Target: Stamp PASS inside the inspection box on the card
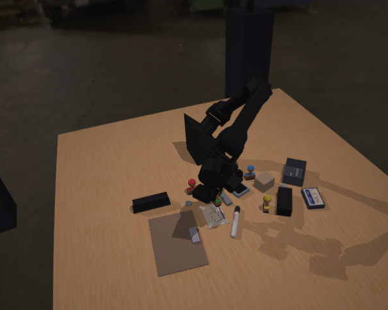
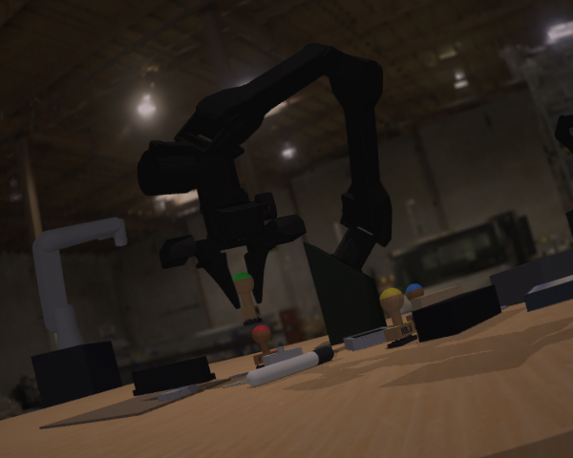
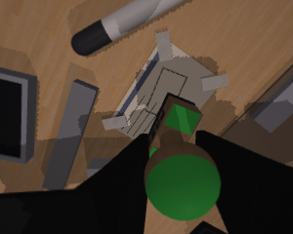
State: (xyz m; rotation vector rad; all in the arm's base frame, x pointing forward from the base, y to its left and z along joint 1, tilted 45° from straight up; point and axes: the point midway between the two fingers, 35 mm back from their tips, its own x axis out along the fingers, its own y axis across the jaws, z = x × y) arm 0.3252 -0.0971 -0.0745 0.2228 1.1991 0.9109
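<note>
Right now my gripper tip is 10 mm past the card, 10 mm to the left of it and 90 mm above it. Also, from my gripper tip: white marker: 40 mm ahead, 60 mm to the left, 80 mm below; then green-knobbed PASS stamp: right at my gripper tip; then grey bar: 90 mm behind, 70 mm to the left, 90 mm below.
</note>
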